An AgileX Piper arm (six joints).
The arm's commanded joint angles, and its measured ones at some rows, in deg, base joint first. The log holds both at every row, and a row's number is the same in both.
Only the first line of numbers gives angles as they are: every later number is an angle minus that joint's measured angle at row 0.
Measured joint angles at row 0:
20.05, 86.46, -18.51, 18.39, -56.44, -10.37
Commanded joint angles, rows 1 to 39:
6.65, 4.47, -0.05, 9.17, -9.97, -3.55
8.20, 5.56, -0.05, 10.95, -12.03, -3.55
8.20, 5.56, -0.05, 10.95, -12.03, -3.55
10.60, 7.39, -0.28, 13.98, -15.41, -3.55
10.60, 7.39, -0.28, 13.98, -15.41, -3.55
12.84, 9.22, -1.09, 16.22, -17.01, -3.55
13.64, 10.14, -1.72, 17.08, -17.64, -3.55
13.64, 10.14, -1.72, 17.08, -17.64, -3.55
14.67, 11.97, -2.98, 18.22, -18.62, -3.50
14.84, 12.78, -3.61, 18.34, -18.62, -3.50
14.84, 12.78, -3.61, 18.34, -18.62, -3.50
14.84, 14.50, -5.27, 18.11, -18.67, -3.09
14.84, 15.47, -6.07, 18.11, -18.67, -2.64
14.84, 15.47, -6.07, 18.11, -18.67, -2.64
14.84, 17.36, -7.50, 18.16, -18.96, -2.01
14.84, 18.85, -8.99, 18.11, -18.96, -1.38
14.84, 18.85, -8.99, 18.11, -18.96, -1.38
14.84, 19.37, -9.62, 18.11, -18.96, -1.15
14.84, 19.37, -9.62, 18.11, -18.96, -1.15
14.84, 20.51, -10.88, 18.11, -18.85, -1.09
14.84, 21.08, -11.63, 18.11, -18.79, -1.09
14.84, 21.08, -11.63, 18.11, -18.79, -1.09
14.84, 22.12, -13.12, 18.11, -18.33, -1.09
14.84, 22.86, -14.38, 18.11, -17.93, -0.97
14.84, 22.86, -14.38, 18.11, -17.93, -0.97
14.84, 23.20, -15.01, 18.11, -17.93, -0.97
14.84, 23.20, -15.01, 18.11, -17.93, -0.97
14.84, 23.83, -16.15, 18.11, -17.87, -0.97
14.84, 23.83, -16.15, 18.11, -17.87, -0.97
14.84, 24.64, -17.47, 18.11, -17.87, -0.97
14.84, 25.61, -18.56, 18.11, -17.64, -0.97
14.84, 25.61, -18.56, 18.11, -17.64, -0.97
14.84, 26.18, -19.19, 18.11, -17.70, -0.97
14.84, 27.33, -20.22, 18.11, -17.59, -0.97
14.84, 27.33, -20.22, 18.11, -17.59, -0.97
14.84, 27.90, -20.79, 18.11, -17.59, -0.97
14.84, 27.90, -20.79, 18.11, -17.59, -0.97
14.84, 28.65, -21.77, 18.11, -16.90, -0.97
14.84, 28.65, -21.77, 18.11, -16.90, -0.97
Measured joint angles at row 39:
14.61, 27.96, -20.28, 18.28, -12.60, -1.49
